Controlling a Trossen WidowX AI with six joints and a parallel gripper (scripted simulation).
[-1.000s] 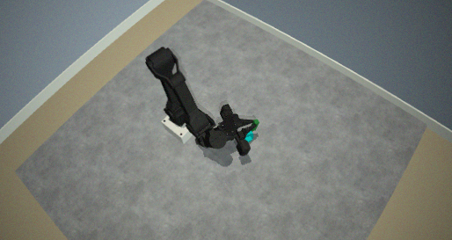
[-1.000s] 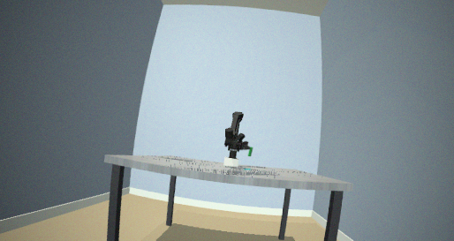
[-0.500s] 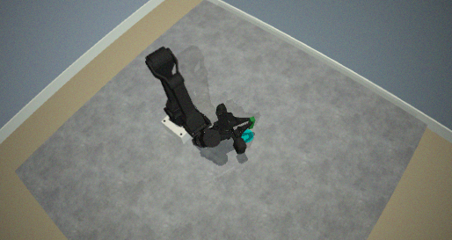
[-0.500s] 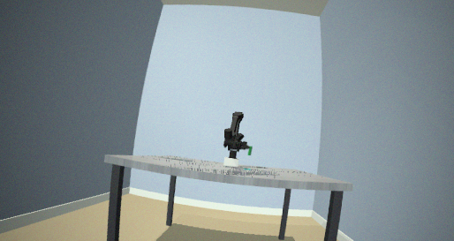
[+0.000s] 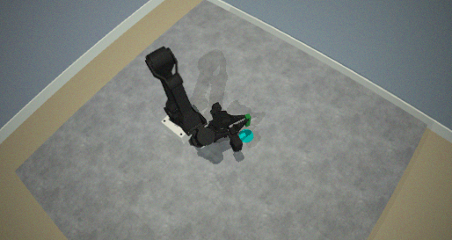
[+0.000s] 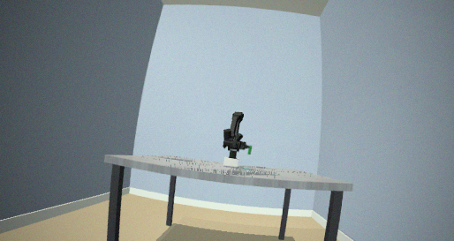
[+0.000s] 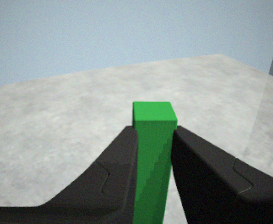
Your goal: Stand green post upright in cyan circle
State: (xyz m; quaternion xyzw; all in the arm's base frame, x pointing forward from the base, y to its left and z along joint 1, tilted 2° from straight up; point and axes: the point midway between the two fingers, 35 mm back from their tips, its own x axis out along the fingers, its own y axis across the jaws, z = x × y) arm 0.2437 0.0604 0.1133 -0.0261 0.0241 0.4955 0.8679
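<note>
The green post lies 2 cm below my gripper tip. Also, from my gripper tip: cyan circle 16 cm below, 1 cm behind.
</note>
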